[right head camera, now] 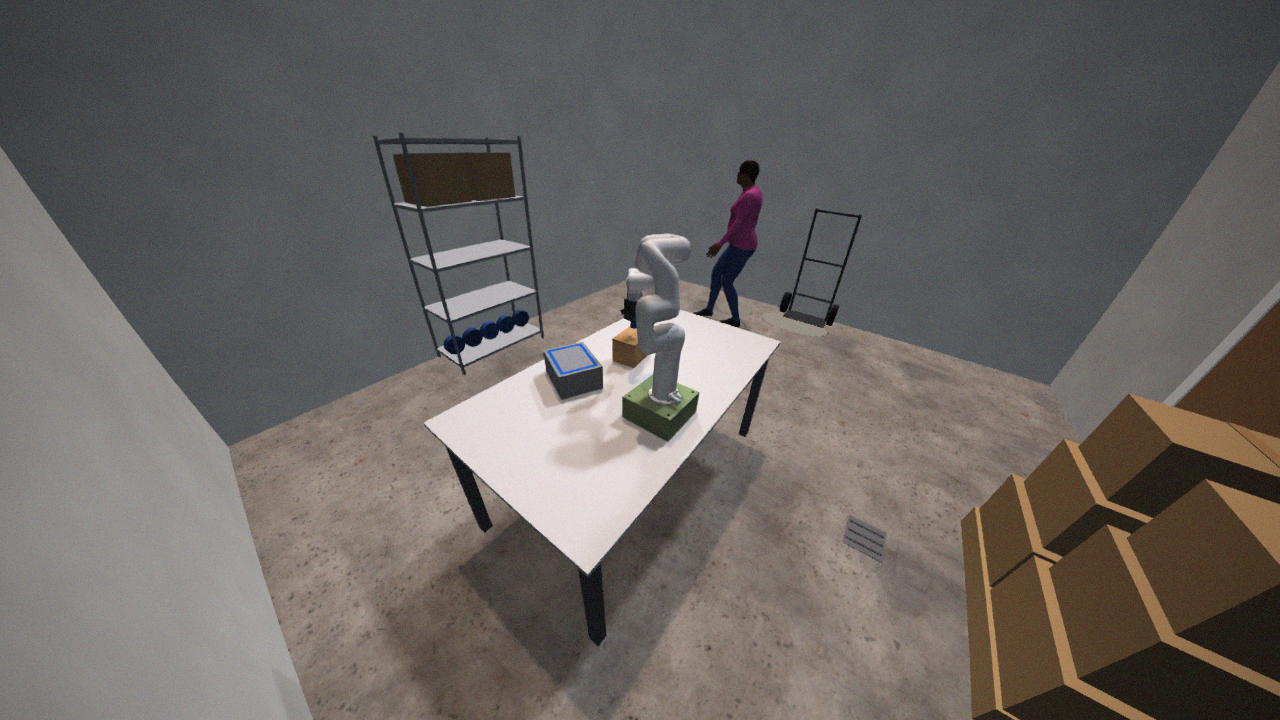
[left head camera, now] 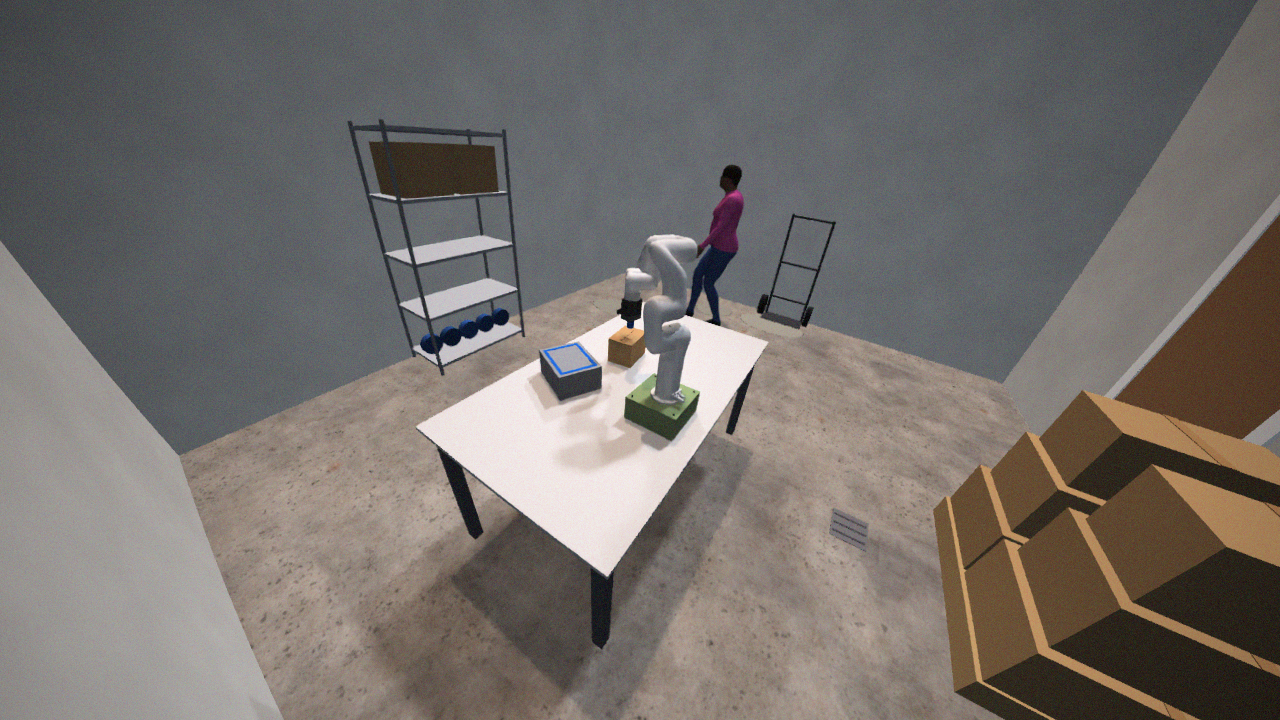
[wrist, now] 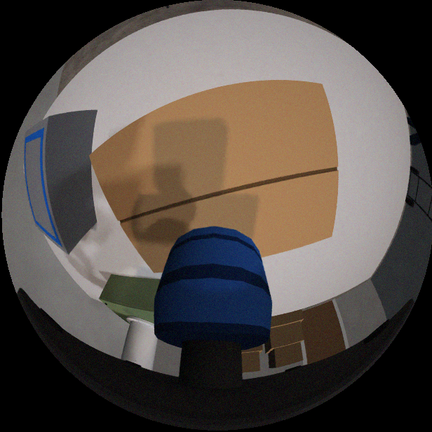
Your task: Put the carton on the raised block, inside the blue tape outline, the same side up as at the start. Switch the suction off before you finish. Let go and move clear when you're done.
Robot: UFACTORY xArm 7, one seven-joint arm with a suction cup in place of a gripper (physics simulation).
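Frame: origin at the arm's base, x right, y ahead, z up, level; millimetres.
Seen in the pictures: hand at its tool point: point(right head camera: 633, 327) point(left head camera: 630, 327); arm's base at its link origin: point(right head camera: 663, 395) point(left head camera: 666, 395).
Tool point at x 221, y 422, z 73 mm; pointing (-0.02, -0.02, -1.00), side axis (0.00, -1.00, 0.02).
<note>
Offsets run from my tool point to a thing's middle. Level surfaces: height alone.
The brown carton @[dx +1, dy +9, dz -115 mm] point(left head camera: 622, 350) point(right head camera: 625, 350) point(wrist: 260, 130) sits upright on the white table @[dz -180 mm] point(left head camera: 501, 429), with a dark seam across its top. My suction cup point(left head camera: 630, 324) point(right head camera: 634, 325) point(wrist: 215, 237) is blue and points down at the carton's top, very close above it. Its shadow lies on the carton top in the wrist view, apart from the cup tip. It holds nothing that I can see. The dark grey raised block @[dx -352, dy +36, dz -119 mm] point(left head camera: 575, 381) point(right head camera: 577, 382) point(wrist: 71, 175) stands beside the carton, with the blue tape outline point(wrist: 35, 134) on its lighter top.
The green base point(left head camera: 646, 413) point(right head camera: 646, 413) point(wrist: 130, 292) under my arm stands near the carton and block. A shelf unit point(left head camera: 512, 223), a person point(left head camera: 726, 223) and a hand truck point(left head camera: 799, 265) are beyond the table. Stacked boxes point(left head camera: 1074, 573) stand at the right.
</note>
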